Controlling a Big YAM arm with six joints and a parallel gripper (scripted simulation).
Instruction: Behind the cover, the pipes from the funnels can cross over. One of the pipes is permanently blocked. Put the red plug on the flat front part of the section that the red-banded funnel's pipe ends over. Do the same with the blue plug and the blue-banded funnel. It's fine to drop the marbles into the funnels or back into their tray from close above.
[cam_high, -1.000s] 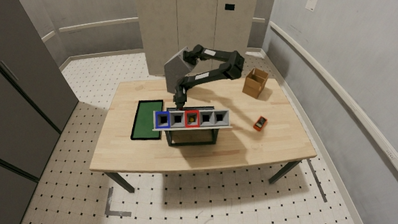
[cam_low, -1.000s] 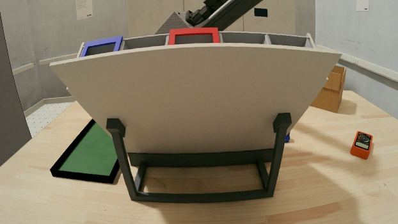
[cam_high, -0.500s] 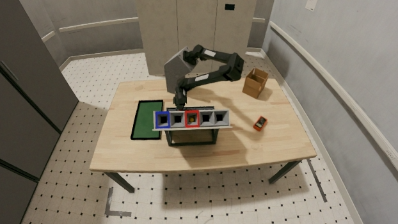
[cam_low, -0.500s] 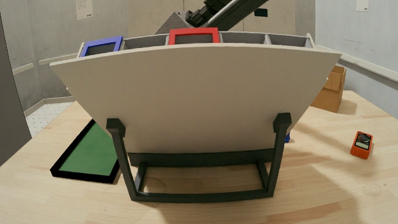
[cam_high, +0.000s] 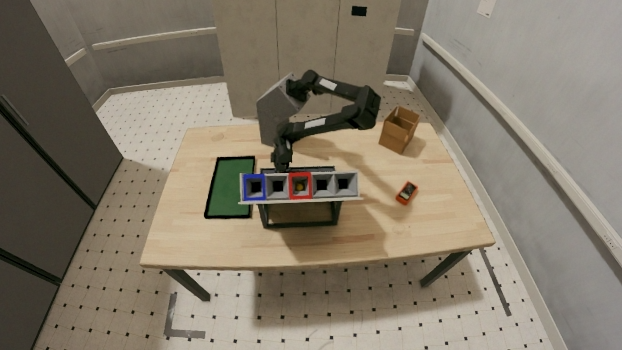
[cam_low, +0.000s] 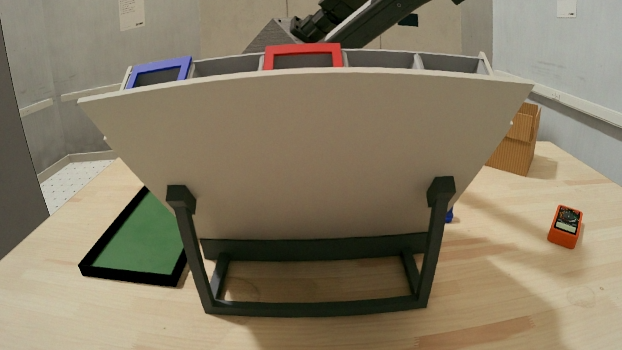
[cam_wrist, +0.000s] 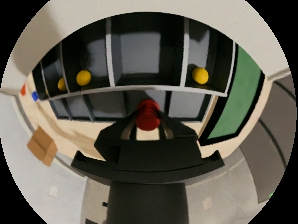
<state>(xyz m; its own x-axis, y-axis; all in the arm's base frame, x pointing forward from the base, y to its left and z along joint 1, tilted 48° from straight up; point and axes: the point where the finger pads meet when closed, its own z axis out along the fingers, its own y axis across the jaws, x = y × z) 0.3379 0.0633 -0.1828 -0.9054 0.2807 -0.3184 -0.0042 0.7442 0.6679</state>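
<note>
Right now the red plug is 10 mm below my hand. Round my hand: stand leg: 300 mm ahead, 80 mm to the right, 60 mm above; then pale cover: 190 mm ahead, 170 mm above, 80 mm to the left; then green tray: 250 mm to the right, 70 mm ahead, 30 mm below.
</note>
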